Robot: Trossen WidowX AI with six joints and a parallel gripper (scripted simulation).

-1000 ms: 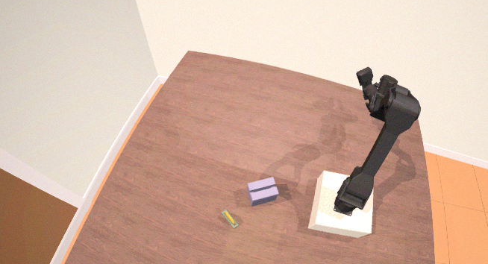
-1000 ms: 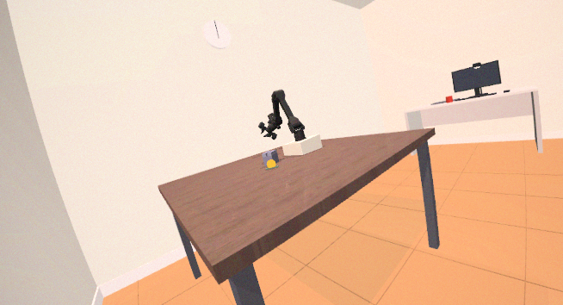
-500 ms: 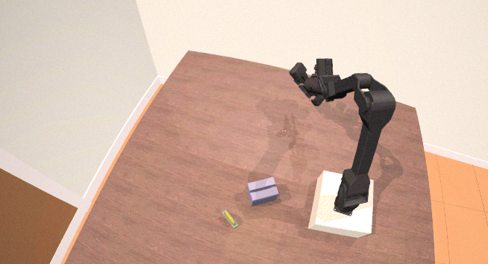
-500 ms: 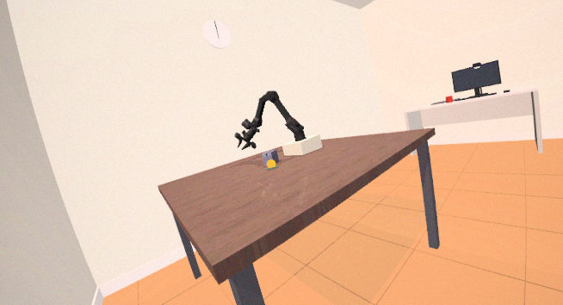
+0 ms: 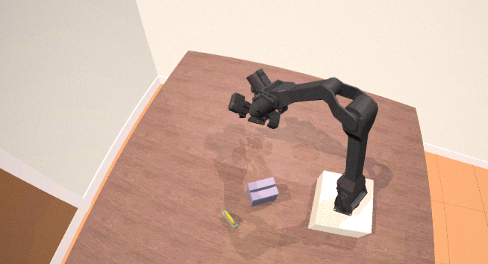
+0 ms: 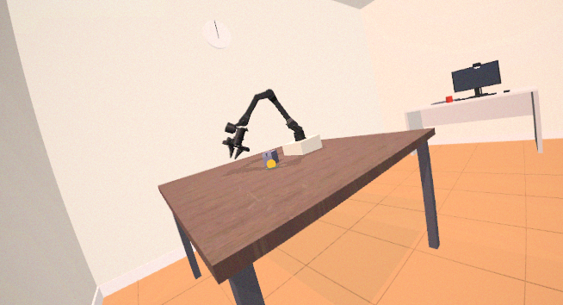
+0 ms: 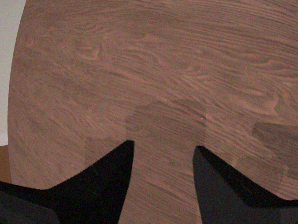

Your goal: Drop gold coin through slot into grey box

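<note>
The gold coin lies 340 mm to the left of my gripper tip, 110 mm behind it and 50 mm below it.
</note>
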